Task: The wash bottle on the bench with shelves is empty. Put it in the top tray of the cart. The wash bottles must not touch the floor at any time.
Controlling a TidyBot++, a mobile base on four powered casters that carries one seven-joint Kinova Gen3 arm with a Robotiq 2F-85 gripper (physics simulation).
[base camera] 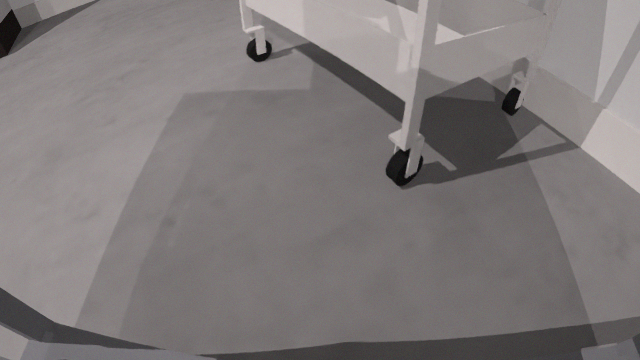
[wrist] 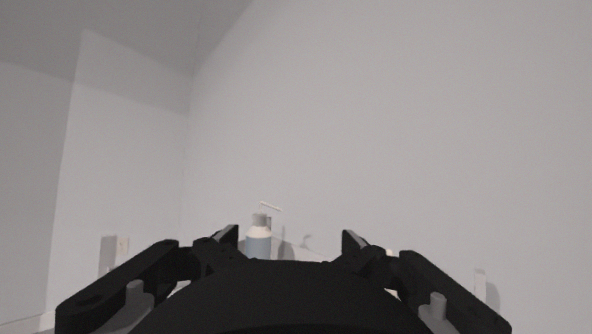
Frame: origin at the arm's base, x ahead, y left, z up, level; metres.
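Where they show: gripper, fingertip midpoint: (wrist: 290, 239).
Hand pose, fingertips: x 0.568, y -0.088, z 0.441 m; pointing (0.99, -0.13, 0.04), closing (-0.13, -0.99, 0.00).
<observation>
Each offset is from my fingertips to the top centre of the thing. "pt": to the spot under its first point. Level surfaces: height alone.
My gripper (wrist: 290, 239) is open in the wrist view, with no object between its fingers. A wash bottle with blue contents @(dx +0.281, dy +0.023, dz -0.001 m) (wrist: 258, 245), a grey cap and a thin pale nozzle shows upright beyond the gap between the fingers, nearer the left one. Its base is hidden behind the gripper. A small pale rounded tip @(pt dx -0.030, dy -0.069, dz -0.001 m) (wrist: 389, 252) shows behind the right finger; what it belongs to is hidden. The white cart (base camera: 419, 90) (wrist: 480, 285) stands ahead, slightly right in the base view. Its top tray is out of the base view and mostly hidden in the wrist view. The empty wash bottle cannot be made out.
The cart's near caster @(pt dx -0.159, dy +0.009, dz -0.796 m) (base camera: 402, 167) stands on the grey floor @(dz -0.837 m) (base camera: 300, 225). A white wall with a baseboard (base camera: 617, 145) runs along the right. A dark object (base camera: 7, 32) is at the upper left. In the wrist view, an outlet @(dx +1.224, dy +0.954, dz -0.380 m) (wrist: 123, 246) is on the wall at left.
</observation>
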